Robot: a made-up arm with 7 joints.
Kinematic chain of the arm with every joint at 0, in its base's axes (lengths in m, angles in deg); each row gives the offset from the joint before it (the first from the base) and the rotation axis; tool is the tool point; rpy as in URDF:
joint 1: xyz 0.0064 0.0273 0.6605 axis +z
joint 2: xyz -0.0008 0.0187 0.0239 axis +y
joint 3: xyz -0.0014 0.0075 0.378 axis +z
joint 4: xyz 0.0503 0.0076 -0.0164 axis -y
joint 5: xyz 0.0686 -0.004 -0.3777 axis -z
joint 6: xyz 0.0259 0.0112 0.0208 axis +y
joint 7: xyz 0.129 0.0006 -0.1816 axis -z
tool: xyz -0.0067 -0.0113 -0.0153 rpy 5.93 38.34 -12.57
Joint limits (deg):
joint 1: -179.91..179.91
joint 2: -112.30..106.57
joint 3: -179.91..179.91
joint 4: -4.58..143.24
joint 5: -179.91..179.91
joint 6: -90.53..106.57
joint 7: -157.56..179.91
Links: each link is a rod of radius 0.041 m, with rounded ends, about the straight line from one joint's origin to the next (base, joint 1, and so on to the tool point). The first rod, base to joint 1, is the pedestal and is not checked.
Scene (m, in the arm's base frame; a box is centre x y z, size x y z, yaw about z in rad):
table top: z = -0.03
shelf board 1: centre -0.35 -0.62 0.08 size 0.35 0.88 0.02 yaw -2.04
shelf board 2: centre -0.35 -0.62 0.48 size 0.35 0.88 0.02 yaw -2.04
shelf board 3: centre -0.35 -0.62 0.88 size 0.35 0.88 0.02 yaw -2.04
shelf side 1: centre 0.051 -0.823 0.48 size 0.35 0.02 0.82 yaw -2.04
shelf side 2: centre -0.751 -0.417 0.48 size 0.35 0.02 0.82 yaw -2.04
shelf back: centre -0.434 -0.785 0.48 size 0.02 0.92 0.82 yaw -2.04
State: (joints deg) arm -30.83 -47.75 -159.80 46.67 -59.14 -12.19 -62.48
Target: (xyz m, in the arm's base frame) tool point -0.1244 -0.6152 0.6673
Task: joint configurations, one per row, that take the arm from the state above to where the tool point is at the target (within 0.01 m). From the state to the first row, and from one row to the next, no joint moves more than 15 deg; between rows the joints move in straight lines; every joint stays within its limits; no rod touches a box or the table.
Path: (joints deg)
1: -20.20 -48.07 -148.30 40.71 -65.20 -17.24 -62.86
2: -9.56 -48.39 -136.81 34.75 -71.26 -22.29 -63.25
3: 1.07 -48.71 -125.31 28.79 -77.31 -27.35 -63.63
4: 8.17 -49.45 -126.47 39.97 -70.61 -21.81 -63.56
5: 15.26 -50.19 -127.63 51.16 -63.91 -16.28 -63.49
6: 22.36 -50.93 -128.78 62.34 -57.21 -10.75 -63.42

